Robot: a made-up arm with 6 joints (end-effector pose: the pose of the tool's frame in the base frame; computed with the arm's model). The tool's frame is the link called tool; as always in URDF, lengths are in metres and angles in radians.
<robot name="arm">
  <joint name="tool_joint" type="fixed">
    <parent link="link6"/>
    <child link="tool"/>
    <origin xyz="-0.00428 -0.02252 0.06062" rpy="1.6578 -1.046 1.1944"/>
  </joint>
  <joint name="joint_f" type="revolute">
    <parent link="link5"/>
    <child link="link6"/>
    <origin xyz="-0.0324 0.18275 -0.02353" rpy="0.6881 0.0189 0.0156"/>
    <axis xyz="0 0 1"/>
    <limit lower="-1.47" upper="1.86" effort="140" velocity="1.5"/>
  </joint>
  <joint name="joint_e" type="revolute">
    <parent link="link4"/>
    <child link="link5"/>
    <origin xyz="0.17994 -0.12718 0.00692" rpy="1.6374 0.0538 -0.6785"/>
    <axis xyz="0 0 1"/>
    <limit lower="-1.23" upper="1.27" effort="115" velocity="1.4"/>
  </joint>
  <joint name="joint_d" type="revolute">
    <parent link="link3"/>
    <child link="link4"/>
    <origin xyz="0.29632 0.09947 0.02" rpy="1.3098 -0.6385 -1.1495"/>
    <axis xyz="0 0 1"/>
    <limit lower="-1.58" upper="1.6" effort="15" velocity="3.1"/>
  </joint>
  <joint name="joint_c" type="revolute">
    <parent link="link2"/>
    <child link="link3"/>
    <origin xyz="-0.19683 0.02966 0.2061" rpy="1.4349 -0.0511 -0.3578"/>
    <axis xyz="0 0 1"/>
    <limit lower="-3.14" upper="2.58" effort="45" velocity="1.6"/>
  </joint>
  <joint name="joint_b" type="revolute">
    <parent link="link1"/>
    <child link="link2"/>
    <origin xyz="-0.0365 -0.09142 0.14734" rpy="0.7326 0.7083 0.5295"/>
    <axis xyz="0 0 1"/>
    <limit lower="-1.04" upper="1.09" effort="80" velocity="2"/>
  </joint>
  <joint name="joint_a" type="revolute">
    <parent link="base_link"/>
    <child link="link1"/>
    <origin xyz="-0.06 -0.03 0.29" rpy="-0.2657 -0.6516 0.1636"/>
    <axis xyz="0 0 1"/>
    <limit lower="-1.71" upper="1.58" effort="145" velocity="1.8"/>
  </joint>
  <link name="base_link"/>
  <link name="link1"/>
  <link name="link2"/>
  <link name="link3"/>
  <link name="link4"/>
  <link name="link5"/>
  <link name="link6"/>
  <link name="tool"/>
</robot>
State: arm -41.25 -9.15 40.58 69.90 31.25 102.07
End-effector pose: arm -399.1 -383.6 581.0 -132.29 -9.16 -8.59
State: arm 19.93 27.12 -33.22 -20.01 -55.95 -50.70
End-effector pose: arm -250.6 -185.4 356.3 107.55 2.57 90.26
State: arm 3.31 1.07 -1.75 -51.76 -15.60 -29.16
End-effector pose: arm -180.5 -41.6 540.8 144.89 -28.49 74.06
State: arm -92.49 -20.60 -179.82 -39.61 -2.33 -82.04
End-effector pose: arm -447.4 63.1 711.3 -60.20 -47.47 22.13
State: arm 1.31 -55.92 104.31 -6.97 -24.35 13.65
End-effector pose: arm -121.8 -88.1 882.5 47.94 15.25 45.70
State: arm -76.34 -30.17 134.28 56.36 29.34 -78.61
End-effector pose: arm -611.1 -4.5 721.3 61.54 -26.74 -123.27
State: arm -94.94 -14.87 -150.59 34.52 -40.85 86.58
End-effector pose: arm -708.1 311.9 619.4 31.69 -32.32 -28.31
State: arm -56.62 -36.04 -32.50 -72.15 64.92 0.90
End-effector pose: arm -236.5 -161.8 402.2 -31.56 -46.03 -54.69
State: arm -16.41 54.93 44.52 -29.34 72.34 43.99
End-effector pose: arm -154.0 -241.0 763.0 -156.32 -25.28 154.15
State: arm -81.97 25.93 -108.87 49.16 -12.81 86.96
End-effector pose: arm -611.8 90.1 102.2 -68.28 -46.47 72.13
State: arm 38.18 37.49 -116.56 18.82 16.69 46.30
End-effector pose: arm -120.5 -440.3 648.0 -16.29 2.47 166.01
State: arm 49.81 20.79 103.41 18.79 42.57 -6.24
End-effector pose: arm -68.9 -33.4 974.7 101.84 20.08 113.37
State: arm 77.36 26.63 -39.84 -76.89 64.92 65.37
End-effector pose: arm -86.3 57.3 510.9 14.13 14.61 109.81
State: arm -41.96 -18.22 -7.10 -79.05 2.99 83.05
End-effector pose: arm -201.4 -82.4 602.7 15.99 -37.59 -84.12
